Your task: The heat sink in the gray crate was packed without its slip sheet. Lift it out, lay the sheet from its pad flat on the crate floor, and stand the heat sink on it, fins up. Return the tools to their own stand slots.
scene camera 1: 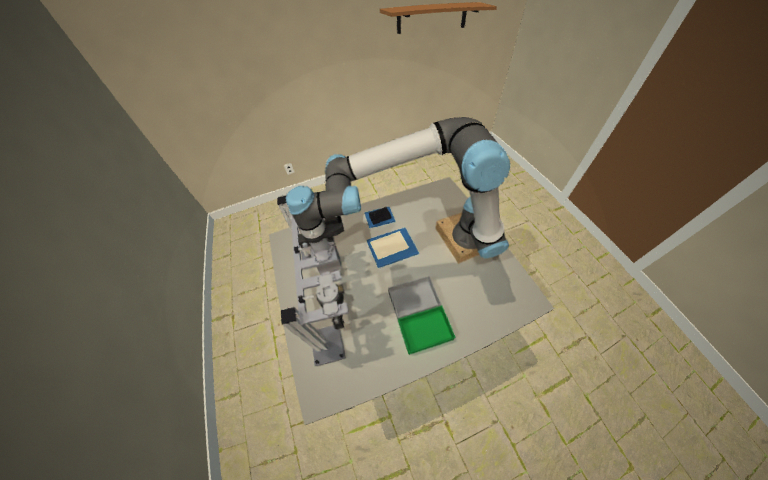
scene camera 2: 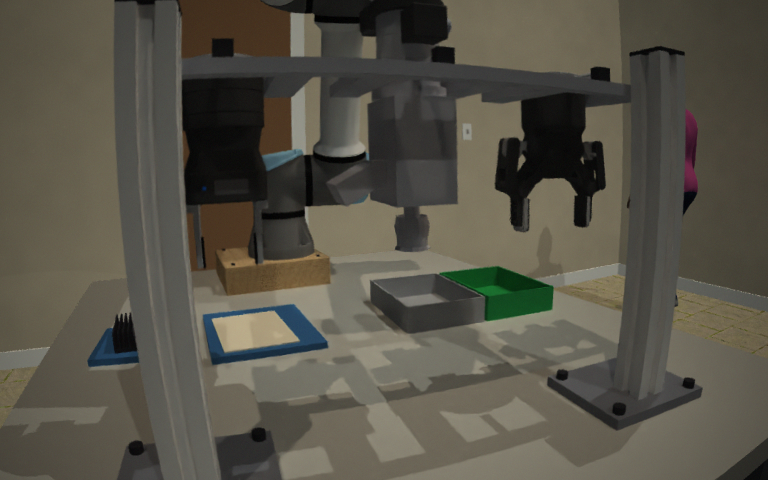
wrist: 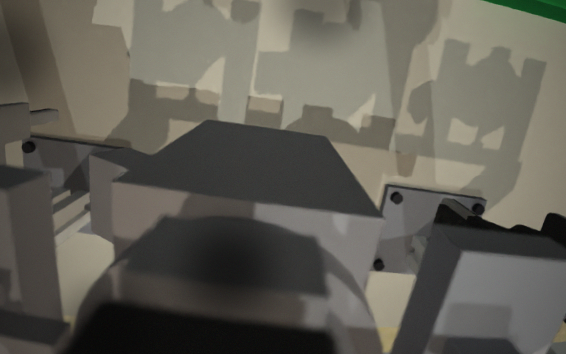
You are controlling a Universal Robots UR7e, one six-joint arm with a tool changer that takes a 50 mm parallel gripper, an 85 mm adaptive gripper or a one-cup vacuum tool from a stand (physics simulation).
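Where they show: arm's base, origin of the base link: (scene camera 1: 468, 235) (scene camera 2: 281, 253).
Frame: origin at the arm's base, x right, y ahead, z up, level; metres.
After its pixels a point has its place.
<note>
The black heat sink (scene camera 1: 380, 215) @[x 0.239, y 0.379, z -0.023 m] (scene camera 2: 123, 332) @[x 0.252, y 0.427, z -0.021 m] stands fins up on a small blue pad (scene camera 2: 101, 357) @[x 0.285, y 0.448, z -0.049 m]. The cream slip sheet (scene camera 1: 389, 245) @[x 0.062, y 0.370, z -0.047 m] (scene camera 2: 256, 330) @[x 0.059, y 0.378, z -0.047 m] lies flat on the larger blue pad (scene camera 1: 411, 250) @[x 0.012, y 0.273, z -0.050 m] (scene camera 2: 310, 335) @[x -0.021, y 0.414, z -0.049 m]. The gray crate (scene camera 1: 395, 303) @[x -0.229, y 0.405, z -0.057 m] (scene camera 2: 438, 318) @[x -0.220, y 0.419, z -0.041 m] has nothing visible inside. My arm's wrist is down at the stand's middle slot, on top of the gray vacuum tool (scene camera 2: 412, 233) @[x -0.108, y 0.642, z 0.131 m] (wrist: 245, 165) @[x -0.105, y 0.587, z 0.237 m], which still sits in the slot. Its cup hangs free with nothing on it, high above the table. Whether the coupling is locked cannot be seen.
The tool stand (scene camera 1: 328, 345) @[x -0.352, y 0.701, z -0.047 m] (scene camera 2: 651, 226) @[x -0.329, y 0.739, z 0.139 m] holds the parallel gripper (scene camera 2: 229, 261) and the adaptive gripper (scene camera 2: 551, 217), one on each side of the vacuum tool, both with fingers apart. A green crate (scene camera 1: 425, 329) @[x -0.364, y 0.311, z -0.057 m] (scene camera 2: 519, 302) @[x -0.372, y 0.406, z -0.035 m] adjoins the gray one. A person stands behind the right post.
</note>
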